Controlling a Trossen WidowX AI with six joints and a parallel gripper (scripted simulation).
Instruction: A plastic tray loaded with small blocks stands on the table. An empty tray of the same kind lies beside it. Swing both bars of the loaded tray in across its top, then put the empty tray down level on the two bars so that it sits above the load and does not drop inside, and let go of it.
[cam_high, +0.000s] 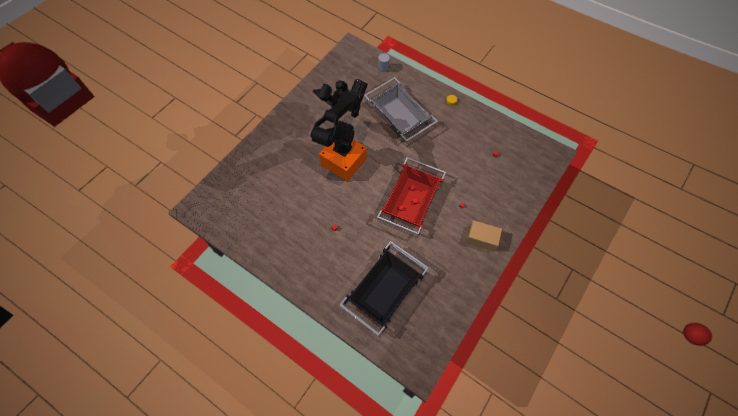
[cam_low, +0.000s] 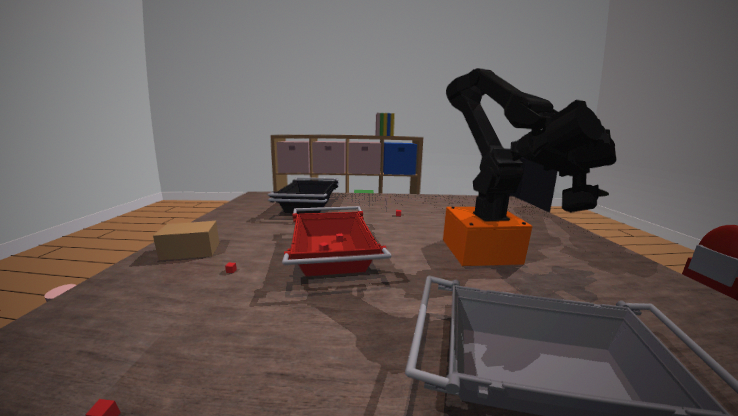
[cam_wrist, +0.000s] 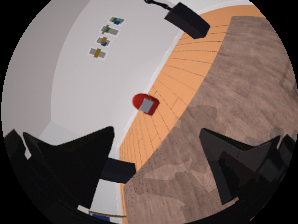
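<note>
My gripper tip is 29 cm short of the grey tray, 24 cm to the right of it and 17 cm above it. The rest, counted from my gripper tip: cardboard box 90 cm ahead, 12 cm to the right, 18 cm below; then grey cylinder 6 cm ahead, 46 cm to the left, 18 cm below; then yellow disc 45 cm ahead, 45 cm to the left, 20 cm below.
</note>
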